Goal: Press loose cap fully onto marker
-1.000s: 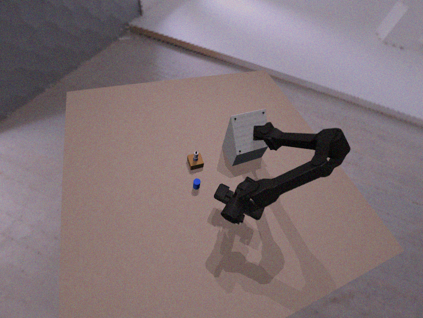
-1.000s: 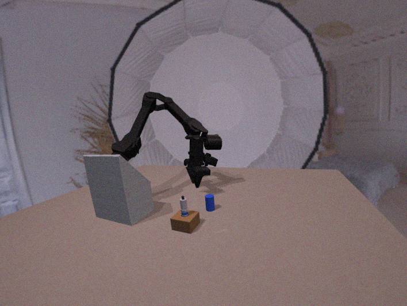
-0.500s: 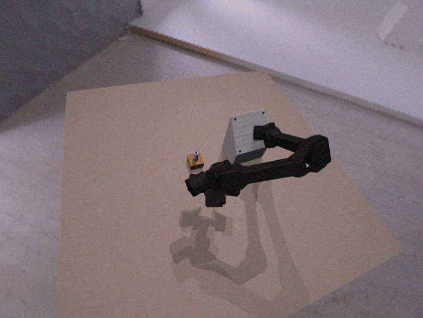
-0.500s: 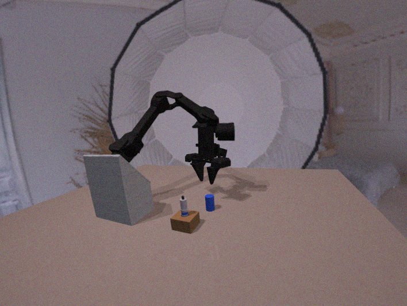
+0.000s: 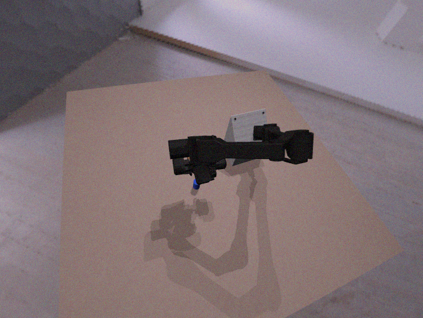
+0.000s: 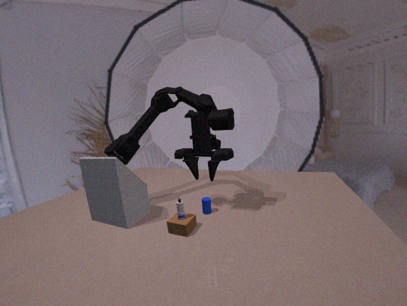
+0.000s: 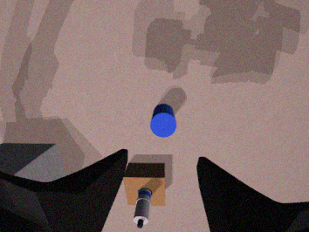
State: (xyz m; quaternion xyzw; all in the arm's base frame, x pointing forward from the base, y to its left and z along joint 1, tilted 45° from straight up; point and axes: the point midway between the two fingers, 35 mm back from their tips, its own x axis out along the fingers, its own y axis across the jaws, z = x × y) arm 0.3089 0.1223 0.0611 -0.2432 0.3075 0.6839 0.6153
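Now: gripper tip 9 cm above the blue cap. Round my gripper tip: brown holder block: 12 cm to the right, 10 cm below, 2 cm behind.
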